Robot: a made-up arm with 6 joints. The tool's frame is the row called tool. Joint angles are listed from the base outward. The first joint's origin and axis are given. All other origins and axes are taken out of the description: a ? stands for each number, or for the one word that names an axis. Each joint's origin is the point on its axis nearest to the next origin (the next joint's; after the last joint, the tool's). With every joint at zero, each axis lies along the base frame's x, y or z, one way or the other. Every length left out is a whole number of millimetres.
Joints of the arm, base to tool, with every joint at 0 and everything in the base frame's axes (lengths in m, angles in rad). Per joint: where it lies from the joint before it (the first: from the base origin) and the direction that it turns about. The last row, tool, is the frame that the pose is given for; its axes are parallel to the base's.
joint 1: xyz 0.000 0.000 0.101 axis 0 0 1
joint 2: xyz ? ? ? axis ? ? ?
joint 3: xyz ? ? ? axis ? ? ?
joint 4: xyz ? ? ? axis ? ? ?
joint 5: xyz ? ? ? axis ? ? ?
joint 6: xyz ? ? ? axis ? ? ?
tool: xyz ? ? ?
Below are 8 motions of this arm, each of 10 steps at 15 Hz.
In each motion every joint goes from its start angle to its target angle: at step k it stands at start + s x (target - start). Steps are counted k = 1, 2, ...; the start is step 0. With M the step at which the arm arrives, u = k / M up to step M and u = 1 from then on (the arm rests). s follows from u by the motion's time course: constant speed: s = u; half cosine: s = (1 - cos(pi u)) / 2; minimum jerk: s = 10 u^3 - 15 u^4 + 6 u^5.
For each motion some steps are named. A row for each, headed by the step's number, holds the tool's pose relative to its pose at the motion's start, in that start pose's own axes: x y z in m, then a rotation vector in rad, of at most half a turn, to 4 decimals.
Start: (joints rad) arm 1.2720 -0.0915 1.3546 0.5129 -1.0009 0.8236
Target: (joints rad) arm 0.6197 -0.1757 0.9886 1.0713 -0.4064 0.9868
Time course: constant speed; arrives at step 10
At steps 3, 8, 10:
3: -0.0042 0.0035 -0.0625 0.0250 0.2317 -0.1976
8: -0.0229 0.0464 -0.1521 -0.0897 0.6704 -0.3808
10: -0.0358 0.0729 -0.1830 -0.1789 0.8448 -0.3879

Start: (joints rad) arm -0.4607 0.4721 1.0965 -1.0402 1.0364 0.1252
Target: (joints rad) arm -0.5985 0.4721 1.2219 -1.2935 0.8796 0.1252
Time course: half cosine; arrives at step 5
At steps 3, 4, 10:
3: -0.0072 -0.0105 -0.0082 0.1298 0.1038 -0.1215
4: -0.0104 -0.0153 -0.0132 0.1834 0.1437 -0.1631
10: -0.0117 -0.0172 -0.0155 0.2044 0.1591 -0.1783

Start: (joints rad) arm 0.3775 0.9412 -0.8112 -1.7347 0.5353 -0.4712
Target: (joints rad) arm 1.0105 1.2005 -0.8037 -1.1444 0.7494 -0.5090
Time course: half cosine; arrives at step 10
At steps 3, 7, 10:
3: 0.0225 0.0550 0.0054 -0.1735 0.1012 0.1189
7: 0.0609 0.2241 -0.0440 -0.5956 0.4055 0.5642
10: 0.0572 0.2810 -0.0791 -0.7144 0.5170 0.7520

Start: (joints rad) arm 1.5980 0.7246 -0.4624 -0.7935 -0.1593 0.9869
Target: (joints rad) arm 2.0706 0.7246 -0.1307 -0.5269 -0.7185 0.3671
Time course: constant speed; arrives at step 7
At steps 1, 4, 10:
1: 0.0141 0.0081 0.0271 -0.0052 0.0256 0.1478
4: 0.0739 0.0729 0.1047 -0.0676 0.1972 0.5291
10: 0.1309 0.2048 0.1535 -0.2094 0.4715 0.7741

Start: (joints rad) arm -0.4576 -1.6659 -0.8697 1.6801 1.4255 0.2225
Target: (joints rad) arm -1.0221 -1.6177 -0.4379 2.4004 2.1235 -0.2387
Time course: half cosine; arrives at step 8
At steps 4, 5, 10:
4: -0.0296 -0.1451 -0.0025 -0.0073 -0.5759 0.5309
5: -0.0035 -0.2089 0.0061 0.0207 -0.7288 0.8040
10: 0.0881 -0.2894 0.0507 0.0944 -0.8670 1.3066

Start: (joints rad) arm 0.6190 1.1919 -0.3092 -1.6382 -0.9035 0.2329
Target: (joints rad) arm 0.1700 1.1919 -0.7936 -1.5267 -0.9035 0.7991
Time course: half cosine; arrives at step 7
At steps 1, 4, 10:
1: -0.0128 0.0002 0.0033 -0.0158 -0.0336 0.0001
4: -0.1517 -0.0185 0.0002 -0.1620 -0.3927 -0.0967
10: -0.2262 -0.0462 -0.0380 -0.2211 -0.5918 -0.2587

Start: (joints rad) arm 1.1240 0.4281 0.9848 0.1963 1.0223 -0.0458
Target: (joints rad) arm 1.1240 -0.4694 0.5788 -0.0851 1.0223 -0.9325
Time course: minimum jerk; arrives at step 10
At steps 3, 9, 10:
3: -0.0034 -0.0275 0.0210 0.0382 -0.0692 0.0294
9: -0.0320 -0.1643 0.1108 0.3147 -0.4842 0.3679
10: -0.0321 -0.1658 0.1114 0.3182 -0.4884 0.3736

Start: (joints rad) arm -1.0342 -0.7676 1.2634 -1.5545 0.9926 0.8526
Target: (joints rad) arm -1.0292 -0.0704 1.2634 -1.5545 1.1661 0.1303
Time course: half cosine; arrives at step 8
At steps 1, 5, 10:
1: -0.0024 -0.0053 0.0032 0.0346 0.0148 -0.0218
5: -0.0796 -0.0848 0.0326 0.5921 0.1773 -0.4584
10: -0.1401 -0.0991 0.0408 0.8213 0.1894 -0.6993

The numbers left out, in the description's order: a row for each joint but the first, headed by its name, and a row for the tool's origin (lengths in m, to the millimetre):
joint 2: xyz 0.091 -0.183 0.000, axis 0 1 0
joint 3: xyz 0.051 0.000 -0.029, axis 0 0 1
joint 4: xyz 0.220 0.109 0.000, axis -1 0 0
joint 5: xyz 0.000 -0.262 -0.089, axis 0 -1 0
joint 6: xyz -0.043 0.000 0.075, axis -1 0 0
tool: xyz 0.000 0.086 0.251

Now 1 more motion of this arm.
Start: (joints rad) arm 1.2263 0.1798 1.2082 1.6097 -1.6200 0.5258
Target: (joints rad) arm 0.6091 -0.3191 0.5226 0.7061 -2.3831 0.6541
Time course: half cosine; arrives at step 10
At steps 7, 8, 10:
7: 0.4070 0.1879 -0.3244 0.3448 0.9615 1.2434
8: 0.4125 0.2308 -0.3842 0.4437 1.0294 1.4189
10: 0.4083 0.2669 -0.4321 0.5398 1.0690 1.5665

